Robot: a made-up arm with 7 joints. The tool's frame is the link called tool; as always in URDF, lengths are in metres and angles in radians. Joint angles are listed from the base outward.
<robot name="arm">
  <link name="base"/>
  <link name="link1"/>
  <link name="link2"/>
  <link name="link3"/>
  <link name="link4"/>
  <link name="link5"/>
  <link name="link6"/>
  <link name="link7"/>
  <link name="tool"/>
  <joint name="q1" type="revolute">
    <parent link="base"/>
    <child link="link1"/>
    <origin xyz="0 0 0.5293"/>
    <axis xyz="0 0 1"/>
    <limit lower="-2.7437" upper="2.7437"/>
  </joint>
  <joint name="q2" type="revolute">
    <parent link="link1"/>
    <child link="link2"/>
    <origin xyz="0 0 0"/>
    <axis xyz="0 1 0"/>
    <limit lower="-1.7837" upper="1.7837"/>
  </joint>
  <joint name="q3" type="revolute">
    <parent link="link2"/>
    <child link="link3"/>
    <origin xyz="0 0 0.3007"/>
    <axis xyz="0 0 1"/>
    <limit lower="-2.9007" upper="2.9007"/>
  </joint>
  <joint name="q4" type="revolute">
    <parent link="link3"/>
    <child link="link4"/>
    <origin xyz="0.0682 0 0"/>
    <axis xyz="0 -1 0"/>
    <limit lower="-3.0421" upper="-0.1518"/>
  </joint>
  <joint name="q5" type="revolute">
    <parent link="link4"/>
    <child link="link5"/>
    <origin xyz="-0.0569 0 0.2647"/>
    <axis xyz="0 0 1"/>
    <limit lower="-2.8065" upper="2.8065"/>
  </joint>
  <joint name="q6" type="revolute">
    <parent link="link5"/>
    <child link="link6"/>
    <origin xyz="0 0 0"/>
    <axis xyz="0 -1 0"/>
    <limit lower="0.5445" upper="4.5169"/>
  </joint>
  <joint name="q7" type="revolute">
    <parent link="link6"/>
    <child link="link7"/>
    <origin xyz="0.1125 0 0"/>
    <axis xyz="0 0 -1"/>
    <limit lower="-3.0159" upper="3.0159"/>
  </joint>
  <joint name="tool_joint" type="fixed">
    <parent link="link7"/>
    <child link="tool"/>
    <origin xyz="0 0 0" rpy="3.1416 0 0"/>
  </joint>
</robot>
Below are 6 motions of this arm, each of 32 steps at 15 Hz.
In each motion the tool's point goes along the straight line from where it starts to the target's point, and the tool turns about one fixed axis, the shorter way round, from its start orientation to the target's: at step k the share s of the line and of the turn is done. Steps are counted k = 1, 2, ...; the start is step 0. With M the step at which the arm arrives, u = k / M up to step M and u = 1 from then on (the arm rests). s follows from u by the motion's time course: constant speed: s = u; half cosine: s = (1 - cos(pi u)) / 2; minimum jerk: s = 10 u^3 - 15 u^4 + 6 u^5.
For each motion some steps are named. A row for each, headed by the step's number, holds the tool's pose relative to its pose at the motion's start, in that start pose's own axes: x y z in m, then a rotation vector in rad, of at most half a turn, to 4 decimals.
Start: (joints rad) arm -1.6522 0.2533 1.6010 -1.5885 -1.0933 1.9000 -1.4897
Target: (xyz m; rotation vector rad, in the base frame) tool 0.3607 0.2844 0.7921 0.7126 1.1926 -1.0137
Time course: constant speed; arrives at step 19
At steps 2, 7, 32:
2: 0.0336 -0.0049 -0.0231 -0.0204 -0.0978 -0.0416
7: 0.1175 -0.0170 -0.0807 -0.0716 -0.3422 -0.1455
32: 0.3188 -0.0461 -0.2190 -0.1942 -0.9289 -0.3949

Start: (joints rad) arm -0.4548 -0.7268 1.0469 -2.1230 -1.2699 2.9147 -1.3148
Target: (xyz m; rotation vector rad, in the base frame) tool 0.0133 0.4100 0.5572 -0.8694 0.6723 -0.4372
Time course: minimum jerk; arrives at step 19
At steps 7, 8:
7: 0.0522 0.0191 -0.0154 -0.0309 -0.1924 -0.2433
8: 0.0700 0.0256 -0.0206 -0.0415 -0.2579 -0.3261

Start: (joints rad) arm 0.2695 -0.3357 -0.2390 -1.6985 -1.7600 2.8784 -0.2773
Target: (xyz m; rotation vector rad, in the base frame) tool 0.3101 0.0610 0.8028 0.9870 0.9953 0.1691
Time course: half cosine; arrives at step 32
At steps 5, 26, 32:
5: 0.0023 -0.0083 0.0022 0.0150 -0.0210 -0.0258
26: 0.0358 -0.1290 0.0345 0.2325 -0.3253 -0.3999
32: 0.0391 -0.1409 0.0377 0.2539 -0.3552 -0.4367

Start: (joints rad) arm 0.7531 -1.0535 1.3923 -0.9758 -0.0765 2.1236 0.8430
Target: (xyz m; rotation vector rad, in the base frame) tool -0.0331 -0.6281 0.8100 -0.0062 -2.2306 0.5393
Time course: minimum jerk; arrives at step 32
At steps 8, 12, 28, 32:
8: -0.0151 0.0368 -0.0651 0.1676 -0.0658 -0.0025
12: -0.0401 0.0979 -0.1730 0.4457 -0.1750 -0.0067
28: -0.1435 0.3502 -0.6185 1.5934 -0.6256 -0.0241
32: -0.1458 0.3559 -0.6286 1.6194 -0.6358 -0.0245

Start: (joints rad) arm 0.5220 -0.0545 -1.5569 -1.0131 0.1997 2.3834 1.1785
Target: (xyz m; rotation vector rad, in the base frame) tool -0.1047 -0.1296 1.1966 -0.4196 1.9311 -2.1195
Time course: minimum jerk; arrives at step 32
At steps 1, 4, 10, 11, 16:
1: 0.0000 0.0000 -0.0001 0.0001 0.0001 0.0000
4: 0.0012 -0.0002 -0.0040 0.0037 0.0053 0.0021
10: 0.0136 -0.0026 -0.0450 0.0410 0.0598 0.0235
11: 0.0171 -0.0032 -0.0563 0.0514 0.0749 0.0294
16: 0.0379 -0.0072 -0.1249 0.1139 0.1661 0.0652

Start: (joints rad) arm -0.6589 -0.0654 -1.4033 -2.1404 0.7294 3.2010 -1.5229
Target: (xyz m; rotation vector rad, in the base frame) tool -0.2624 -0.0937 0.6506 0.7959 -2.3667 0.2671
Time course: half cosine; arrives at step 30
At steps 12, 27, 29, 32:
12: -0.0761 -0.0250 -0.0186 -0.0591 -0.1720 0.3456
27: -0.2149 -0.0707 -0.0526 -0.1670 -0.4857 0.9758
29: -0.2196 -0.0722 -0.0537 -0.1707 -0.4965 0.9976
32: -0.2202 -0.0724 -0.0539 -0.1712 -0.4979 1.0003

